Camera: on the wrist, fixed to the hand. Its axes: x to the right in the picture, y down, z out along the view.
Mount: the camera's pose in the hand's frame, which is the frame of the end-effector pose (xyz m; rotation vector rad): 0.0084 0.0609 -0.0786 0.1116 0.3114 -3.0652
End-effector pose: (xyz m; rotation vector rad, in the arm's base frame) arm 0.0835 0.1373 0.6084 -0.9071 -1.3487 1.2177
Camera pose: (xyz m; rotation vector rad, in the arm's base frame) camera 0.1527 0.1709 0.5449 1.2030 -0.7489 -1.2254
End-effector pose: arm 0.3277 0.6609 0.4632 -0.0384 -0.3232 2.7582
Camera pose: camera 0.3038 0.6258 0.3729 0.0427 0.0738 -0.2984
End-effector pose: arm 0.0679 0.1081 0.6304 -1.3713 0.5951 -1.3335
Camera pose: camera 0.0172 0.0559 0.5621 0.4493 1.2605 1.4685
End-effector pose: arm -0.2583 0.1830 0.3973 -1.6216 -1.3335 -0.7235
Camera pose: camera -0.1900 0.1148 0.4224 -1.5690 1.7664 1.3893
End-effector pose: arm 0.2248 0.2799 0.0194 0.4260 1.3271 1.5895
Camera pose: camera 0.1332 0.2491 0.0442 -1.3577 0.6105 -1.0910
